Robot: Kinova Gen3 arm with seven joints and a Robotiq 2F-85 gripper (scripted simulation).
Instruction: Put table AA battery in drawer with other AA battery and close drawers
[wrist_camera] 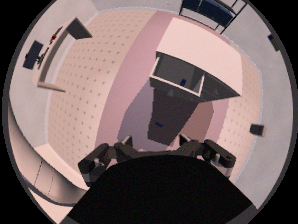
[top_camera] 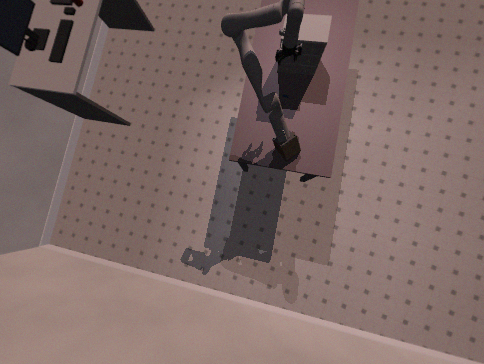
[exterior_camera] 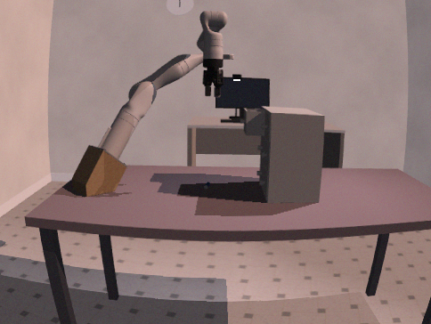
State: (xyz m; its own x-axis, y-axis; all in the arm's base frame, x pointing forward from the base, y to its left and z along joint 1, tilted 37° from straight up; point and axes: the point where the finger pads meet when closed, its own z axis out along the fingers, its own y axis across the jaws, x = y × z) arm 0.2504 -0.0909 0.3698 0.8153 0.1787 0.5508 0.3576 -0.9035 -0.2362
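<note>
Right now my hand is 34 cm above the AA battery, 4 cm to the left of it and 1 cm past it.
</note>
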